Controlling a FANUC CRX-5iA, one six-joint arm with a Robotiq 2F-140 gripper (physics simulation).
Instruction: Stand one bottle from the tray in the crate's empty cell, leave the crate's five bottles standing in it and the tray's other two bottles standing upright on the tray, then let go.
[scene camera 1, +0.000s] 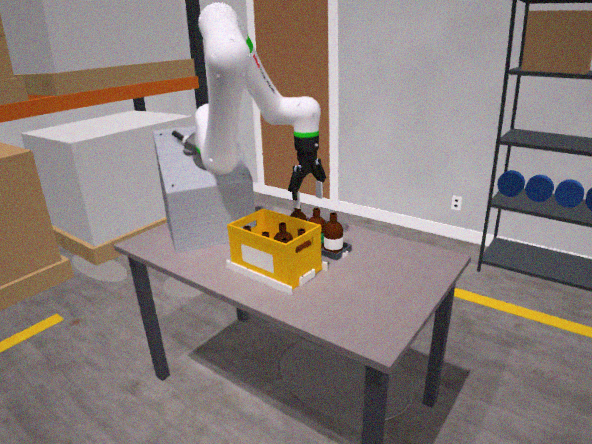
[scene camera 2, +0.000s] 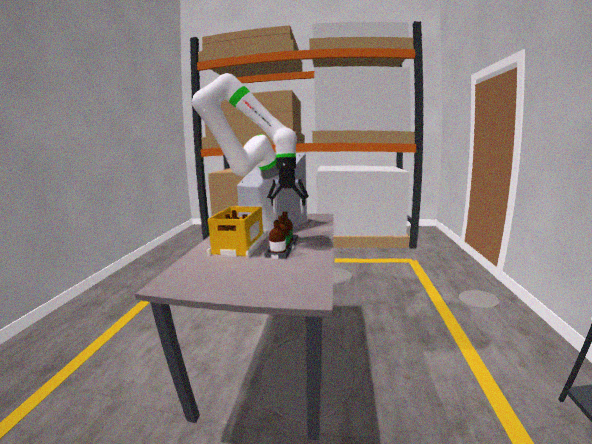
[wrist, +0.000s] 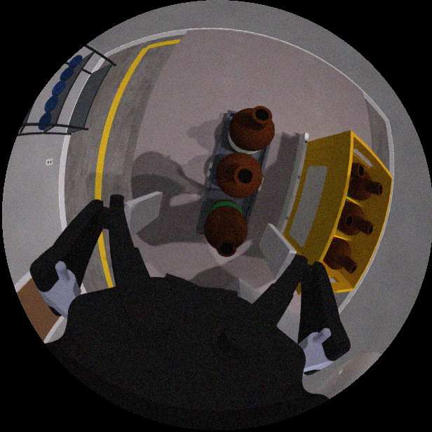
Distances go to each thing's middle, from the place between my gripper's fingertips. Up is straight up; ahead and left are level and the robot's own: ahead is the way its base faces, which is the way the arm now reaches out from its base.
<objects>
My hand is 130 mm short of the white-labelled bottle (wrist: 251, 129), 80 mm above it and 60 mm to the left of it.
</objects>
